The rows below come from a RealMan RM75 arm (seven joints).
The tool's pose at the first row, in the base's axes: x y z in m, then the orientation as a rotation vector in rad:
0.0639 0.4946 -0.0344 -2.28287 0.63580 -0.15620
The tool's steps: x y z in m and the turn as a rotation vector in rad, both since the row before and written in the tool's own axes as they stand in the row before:
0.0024 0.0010 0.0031 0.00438 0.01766 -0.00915
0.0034 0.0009 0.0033 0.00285 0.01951 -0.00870
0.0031 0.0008 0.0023 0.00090 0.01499 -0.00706
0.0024 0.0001 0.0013 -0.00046 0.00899 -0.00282
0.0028 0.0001 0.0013 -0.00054 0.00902 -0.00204
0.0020 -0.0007 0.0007 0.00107 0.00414 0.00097
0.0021 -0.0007 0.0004 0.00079 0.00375 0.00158
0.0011 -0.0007 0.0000 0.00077 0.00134 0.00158
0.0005 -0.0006 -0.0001 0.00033 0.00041 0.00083
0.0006 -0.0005 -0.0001 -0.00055 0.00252 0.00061
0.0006 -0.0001 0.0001 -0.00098 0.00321 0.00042
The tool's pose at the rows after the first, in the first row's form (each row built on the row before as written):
0.0665 0.4948 -0.0375 -2.28277 0.63360 -0.18217
0.0701 0.4947 -0.0407 -2.28385 0.63315 -0.20964
0.0732 0.4941 -0.0430 -2.28590 0.63264 -0.23059
0.0757 0.4936 -0.0440 -2.28752 0.63417 -0.24222
0.0785 0.4929 -0.0450 -2.28889 0.63661 -0.25350
0.0807 0.4927 -0.0450 -2.28753 0.63953 -0.25812
0.0829 0.4923 -0.0448 -2.28620 0.64301 -0.26192
0.0841 0.4922 -0.0443 -2.28487 0.64527 -0.26292
0.0847 0.4922 -0.0438 -2.28424 0.64633 -0.26309
0.0854 0.4921 -0.0434 -2.28455 0.64845 -0.26557
0.0860 0.4919 -0.0434 -2.28534 0.65083 -0.26883

